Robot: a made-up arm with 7 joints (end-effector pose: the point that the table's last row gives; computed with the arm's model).
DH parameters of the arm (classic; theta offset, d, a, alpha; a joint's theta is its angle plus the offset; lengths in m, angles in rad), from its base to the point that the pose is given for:
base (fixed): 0.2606 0 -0.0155 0
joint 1: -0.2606 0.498 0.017 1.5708
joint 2: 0 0.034 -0.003 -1.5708
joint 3: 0 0.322 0.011 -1.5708
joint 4: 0 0.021 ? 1.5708
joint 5: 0 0.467 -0.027 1.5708
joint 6: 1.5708 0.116 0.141 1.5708
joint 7: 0 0.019 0.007 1.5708
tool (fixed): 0 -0.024 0 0
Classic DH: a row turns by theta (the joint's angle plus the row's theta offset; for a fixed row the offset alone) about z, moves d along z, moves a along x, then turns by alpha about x.
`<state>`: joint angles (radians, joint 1 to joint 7).
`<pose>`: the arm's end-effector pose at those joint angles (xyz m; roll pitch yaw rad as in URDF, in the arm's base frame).
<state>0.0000 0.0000 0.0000 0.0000 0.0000 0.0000 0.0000</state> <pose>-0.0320 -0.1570 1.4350 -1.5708 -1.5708 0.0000</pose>
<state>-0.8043 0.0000 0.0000 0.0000 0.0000 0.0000 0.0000</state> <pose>-0.1370 -0.0979 1.4350 -2.3751 -1.5708 0.0000</pose>
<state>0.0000 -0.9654 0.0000 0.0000 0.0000 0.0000 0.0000</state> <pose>0.7531 -0.1570 1.0592 -1.5708 -0.6054 0.0000</pose>
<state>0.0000 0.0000 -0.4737 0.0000 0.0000 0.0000 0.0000</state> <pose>-0.0828 -0.1297 1.4350 -2.0445 -1.5708 0.0000</pose>
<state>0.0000 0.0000 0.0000 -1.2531 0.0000 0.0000 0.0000</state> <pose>-0.5873 -0.1570 0.9722 1.5708 -0.3177 -3.1416</pose>
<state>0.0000 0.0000 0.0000 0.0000 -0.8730 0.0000 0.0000</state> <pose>-0.1364 -0.1008 1.4350 -2.4438 -1.5708 0.0000</pose>
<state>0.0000 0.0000 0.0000 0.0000 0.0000 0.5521 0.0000</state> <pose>-0.1124 -0.1570 1.4230 1.5708 -1.0187 -3.1416</pose>
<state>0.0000 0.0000 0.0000 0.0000 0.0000 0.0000 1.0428</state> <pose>-0.0320 -0.1511 1.4108 0.0000 -0.5280 -1.5708</pose>
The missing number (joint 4, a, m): -0.034
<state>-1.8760 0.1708 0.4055 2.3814 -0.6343 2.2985 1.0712</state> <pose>-0.0044 -0.4152 0.7487 -0.1103 -1.0488 -2.5481</pose>
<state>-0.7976 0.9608 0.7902 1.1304 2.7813 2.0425 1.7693</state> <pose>0.1345 0.3450 0.9310 2.2297 0.5836 1.0546</pose>
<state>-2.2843 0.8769 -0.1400 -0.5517 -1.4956 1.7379 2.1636</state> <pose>0.5692 0.4059 0.6444 2.8747 0.9698 1.9634</pose>
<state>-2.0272 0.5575 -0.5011 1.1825 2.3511 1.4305 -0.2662</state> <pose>-0.3964 -0.0862 1.0389 1.1441 0.4269 2.7819</pose>
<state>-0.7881 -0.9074 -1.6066 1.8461 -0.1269 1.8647 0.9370</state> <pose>-0.2080 -0.5591 0.8321 3.0404 -1.4777 -0.6739</pose>
